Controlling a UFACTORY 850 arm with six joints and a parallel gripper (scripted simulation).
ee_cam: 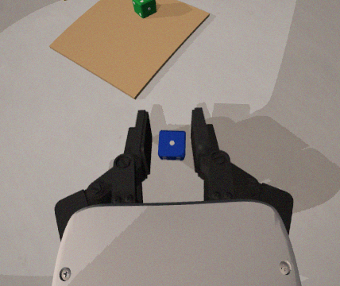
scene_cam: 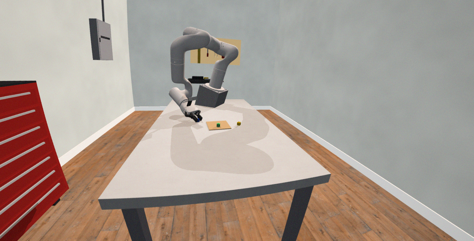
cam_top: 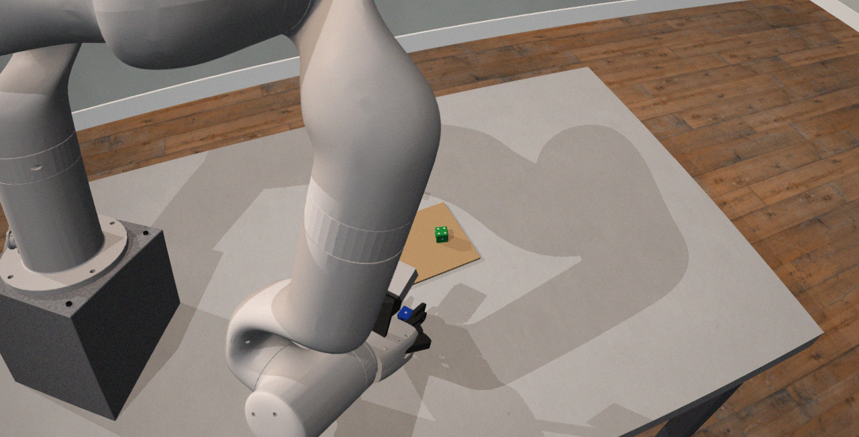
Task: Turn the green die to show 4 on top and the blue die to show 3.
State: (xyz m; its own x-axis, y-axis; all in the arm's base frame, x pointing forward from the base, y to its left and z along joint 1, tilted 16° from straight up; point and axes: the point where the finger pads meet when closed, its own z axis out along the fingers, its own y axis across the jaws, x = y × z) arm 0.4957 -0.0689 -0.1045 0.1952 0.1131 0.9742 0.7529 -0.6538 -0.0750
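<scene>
The blue die is 10 mm below my hand. Also, from my hand: tan mat (140 mm to the left, 60 mm ahead, 20 mm below); yellow die (280 mm to the left, 50 mm ahead, 10 mm below); green die (140 mm to the left, 90 mm ahead, 10 mm below).
</scene>
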